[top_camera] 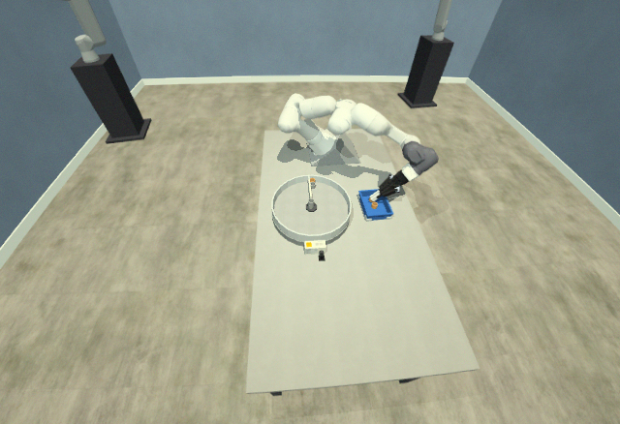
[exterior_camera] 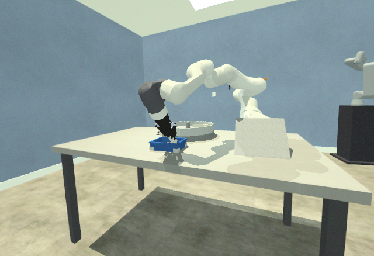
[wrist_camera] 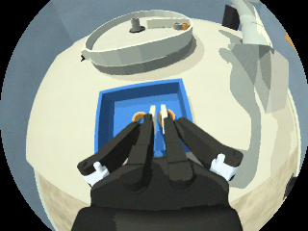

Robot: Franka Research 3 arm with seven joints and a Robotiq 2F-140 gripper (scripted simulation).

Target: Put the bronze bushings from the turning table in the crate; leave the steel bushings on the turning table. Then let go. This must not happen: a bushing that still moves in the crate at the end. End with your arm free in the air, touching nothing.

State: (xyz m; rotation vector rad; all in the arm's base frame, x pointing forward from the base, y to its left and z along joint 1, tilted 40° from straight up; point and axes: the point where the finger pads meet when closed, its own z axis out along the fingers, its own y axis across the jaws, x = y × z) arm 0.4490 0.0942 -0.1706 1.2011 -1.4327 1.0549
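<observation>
Now: hand 30 mm short of the crate, 30 mm above it and 10 mm to the left of it. Also, from my hand: turning table (380 mm to the right, 10 mm below, 10 mm ahead).
</observation>
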